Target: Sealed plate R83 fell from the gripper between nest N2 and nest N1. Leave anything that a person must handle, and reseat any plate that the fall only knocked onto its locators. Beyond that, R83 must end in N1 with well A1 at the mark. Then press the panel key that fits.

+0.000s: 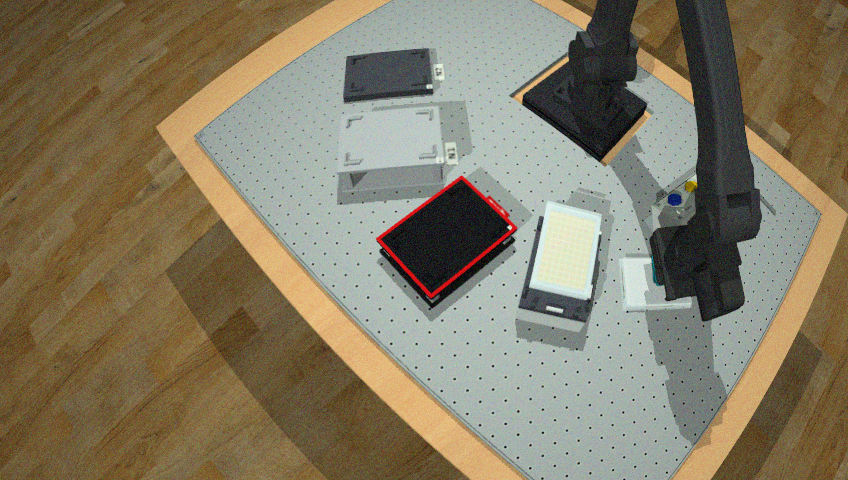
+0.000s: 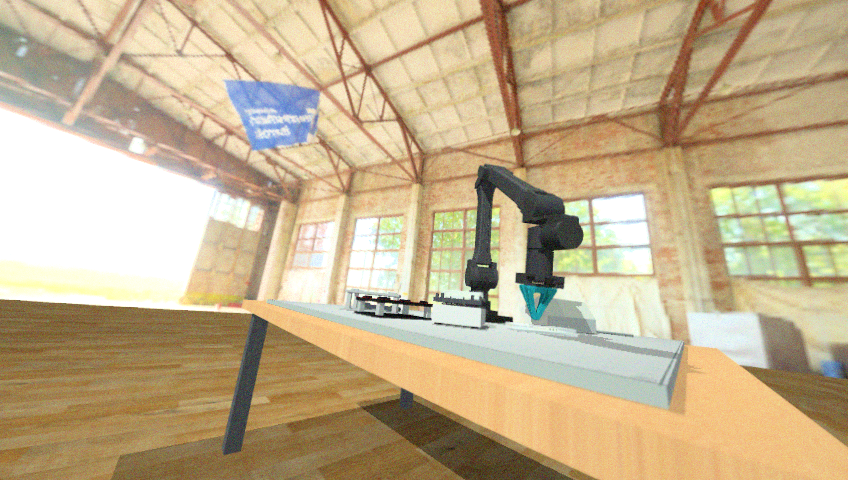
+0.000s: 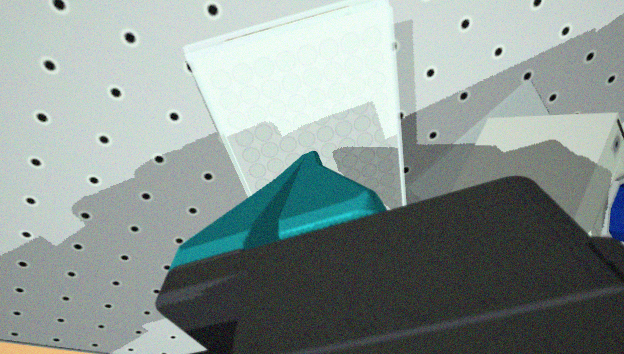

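Pixels of known places: gripper, fingertip midpoint: (image 1: 656, 280) (image 2: 535, 319) (image 3: 314, 164); arm's base at its link origin: (image 1: 588, 103).
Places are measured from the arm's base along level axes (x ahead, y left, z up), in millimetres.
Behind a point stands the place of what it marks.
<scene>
A white plate with faint round wells (image 1: 636, 282) @[x 251, y 253, z -7 mm] (image 3: 300, 85) @[x 250, y 253, z -7 mm] lies flat on the perforated table top; its marking cannot be read. My gripper (image 1: 655, 271) @[x 232, y 280, z 5 mm] (image 2: 537, 318) @[x 232, y 280, z 5 mm] (image 3: 314, 164) @[x 232, y 280, z 5 mm] is shut and empty above it. N1, a raised light grey nest (image 1: 390, 139) @[x 323, y -185, z 38 mm], holds no plate. N2, a low dark nest (image 1: 386, 74) @[x 190, y -331, z -4 mm] behind it, is also bare. A plate with pale yellow wells (image 1: 565, 249) @[x 314, y 137, z 55 mm] rests on a dark-topped block (image 1: 538, 300) @[x 390, y 149, z 33 mm]; whether it is fully seated is unclear. The key panel (image 1: 672, 216) @[x 147, y 246, z 52 mm] (image 3: 545, 130) @[x 143, y 223, z 12 mm] shows a blue key (image 1: 674, 199) @[x 114, y 234, z 50 mm] (image 3: 618, 215) @[x 121, y 237, z 48 mm] and a yellow key (image 1: 690, 186) @[x 67, y 247, z 49 mm]; the arm hides part of it.
A black platform with a red rim (image 1: 446, 237) @[x 391, y -13, z 18 mm] stands between N1 and the yellow-welled plate, with no plate on it. The arm's base (image 1: 586, 113) @[x 42, y 16, z 16 mm] stands at the back. The table has a wooden edge (image 1: 333, 333) @[x 595, y -54, z -34 mm].
</scene>
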